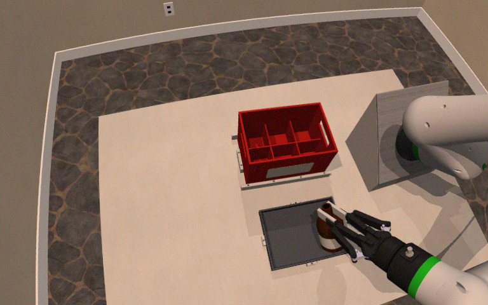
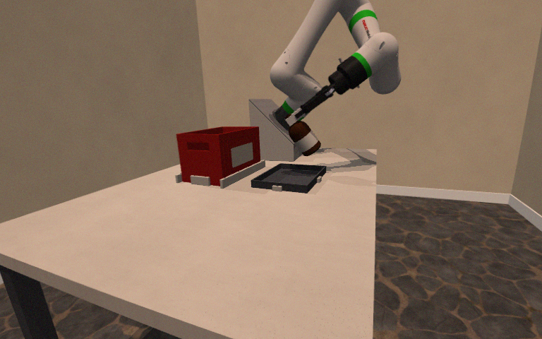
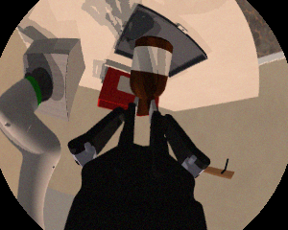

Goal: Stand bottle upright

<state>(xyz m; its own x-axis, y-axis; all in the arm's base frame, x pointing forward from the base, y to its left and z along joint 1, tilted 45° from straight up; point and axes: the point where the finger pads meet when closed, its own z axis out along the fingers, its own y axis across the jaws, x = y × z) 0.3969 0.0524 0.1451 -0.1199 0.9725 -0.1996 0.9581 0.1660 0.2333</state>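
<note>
My gripper is now 10 mm past the brown bottle, 20 mm to the right of it and 60 mm above it. The rest, counted from my hand: red crate: 290 mm to the right, 130 mm below; dark grey tray: 30 mm ahead, 10 mm to the right, 200 mm below.
</note>
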